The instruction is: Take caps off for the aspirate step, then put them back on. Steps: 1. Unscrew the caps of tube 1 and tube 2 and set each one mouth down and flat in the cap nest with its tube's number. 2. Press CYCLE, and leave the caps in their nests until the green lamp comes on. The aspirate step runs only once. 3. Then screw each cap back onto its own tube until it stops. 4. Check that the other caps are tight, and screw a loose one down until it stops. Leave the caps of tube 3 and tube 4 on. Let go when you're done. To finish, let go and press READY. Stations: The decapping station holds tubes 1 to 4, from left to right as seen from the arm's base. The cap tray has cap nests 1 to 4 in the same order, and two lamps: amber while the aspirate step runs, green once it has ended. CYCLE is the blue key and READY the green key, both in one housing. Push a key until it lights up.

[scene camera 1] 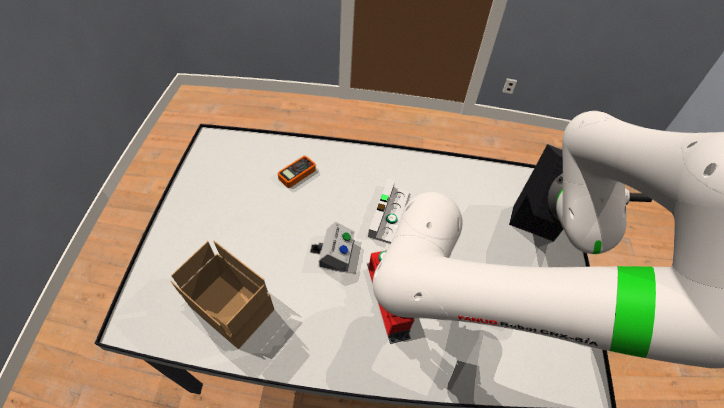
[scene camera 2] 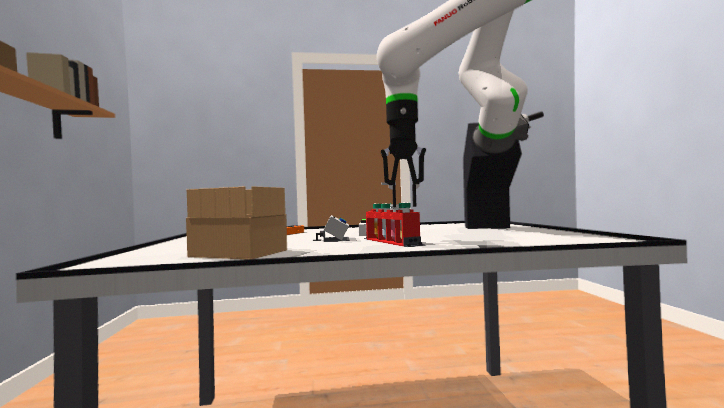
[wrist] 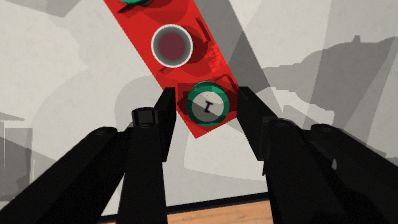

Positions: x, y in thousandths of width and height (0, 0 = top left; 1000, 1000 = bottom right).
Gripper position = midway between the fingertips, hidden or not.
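A key housing (scene camera 1: 458, 631) and a cap 1 (wrist: 521, 471) are part of the scene, together with a cardboard box (scene camera 2: 310, 548). Scene camera 1 shows the cardboard box (scene camera 1: 305, 712) too, while in the wrist view the cardboard box is out of frame. The gripper (scene camera 2: 559, 506) is visible as well, and the wrist view also shows the gripper (wrist: 519, 458).
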